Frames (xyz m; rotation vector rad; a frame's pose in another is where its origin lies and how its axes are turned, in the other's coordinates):
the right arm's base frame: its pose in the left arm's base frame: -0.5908 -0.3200 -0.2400 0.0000 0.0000 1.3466
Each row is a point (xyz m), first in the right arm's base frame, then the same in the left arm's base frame.
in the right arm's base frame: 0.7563 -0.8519 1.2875
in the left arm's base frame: 0.4079 0.2280 1.0475
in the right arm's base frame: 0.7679 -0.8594 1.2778
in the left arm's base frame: 0.4178 0.2376 1.0378
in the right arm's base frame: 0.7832 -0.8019 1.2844
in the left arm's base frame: 0.3652 0.2653 1.0444
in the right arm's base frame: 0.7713 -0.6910 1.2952
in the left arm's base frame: 0.2544 0.2784 1.0552
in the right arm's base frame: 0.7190 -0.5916 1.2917
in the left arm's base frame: 0.1458 0.2495 1.0517
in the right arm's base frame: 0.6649 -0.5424 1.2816
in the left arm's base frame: 0.0858 0.2077 1.0416
